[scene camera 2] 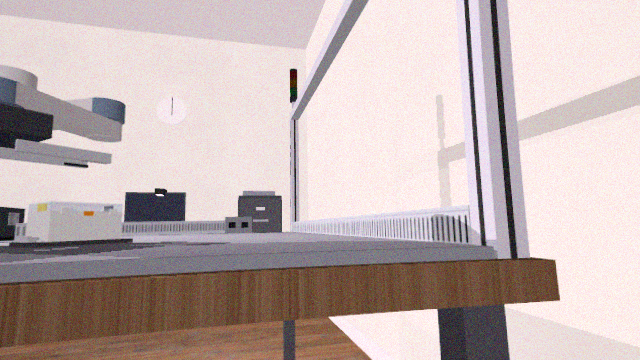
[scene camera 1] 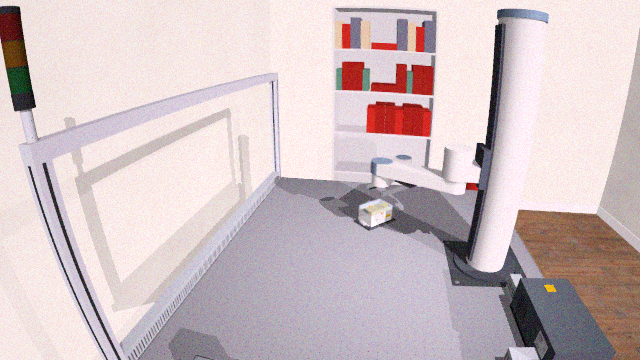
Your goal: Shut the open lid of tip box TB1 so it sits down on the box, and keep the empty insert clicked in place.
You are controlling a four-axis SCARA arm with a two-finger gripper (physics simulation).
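Places are measured from the arm's base along level axes (x back, y right, z up), in metres.
Pixels of known places: gripper, fingertip midpoint: (scene camera 2: 98,161) (scene camera 1: 374,190); arm's base, origin of the base link: (scene camera 1: 483,265).
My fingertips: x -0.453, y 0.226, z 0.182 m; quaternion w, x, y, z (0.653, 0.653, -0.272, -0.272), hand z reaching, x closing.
Observation:
For each thing: its top centre in the pictures, then the offset to it from my fingertips. "spot": a spot on its surface instead.
- Tip box TB1, middle of its top: (scene camera 2: 78,203) (scene camera 1: 376,205) dy +0.054, dx +0.011, dz -0.092 m
- dark base plate, surface spot: (scene camera 2: 120,241) spot: dy +0.052, dx -0.064, dz -0.166 m
- dark grey controller box, surface spot: (scene camera 1: 565,315) spot: dy -0.644, dx +0.573, dz -0.055 m
Tip box TB1 (scene camera 1: 376,214) (scene camera 2: 75,222), a small whitish box with yellow and orange labels, stands on a dark base plate (scene camera 1: 369,227) (scene camera 2: 120,241). Its pale, see-through lid (scene camera 1: 376,204) (scene camera 2: 75,204) appears to lie down over the top, with no lid standing up behind the box. Whether its edge is fully seated is too small to tell. Something yellowish shows inside under the lid; the empty insert's seating cannot be made out. My gripper (scene camera 1: 374,188) (scene camera 2: 76,164) is shut and empty. It hangs above the box, with a clear gap below it in the scene camera 2 view.
The white arm column (scene camera 1: 515,150) stands right of the box. A dark grey controller box (scene camera 1: 565,315) is at the front right. A framed guard (scene camera 1: 160,105) (scene camera 2: 492,125) runs along one side of the table. A bookshelf (scene camera 1: 382,92) stands behind.

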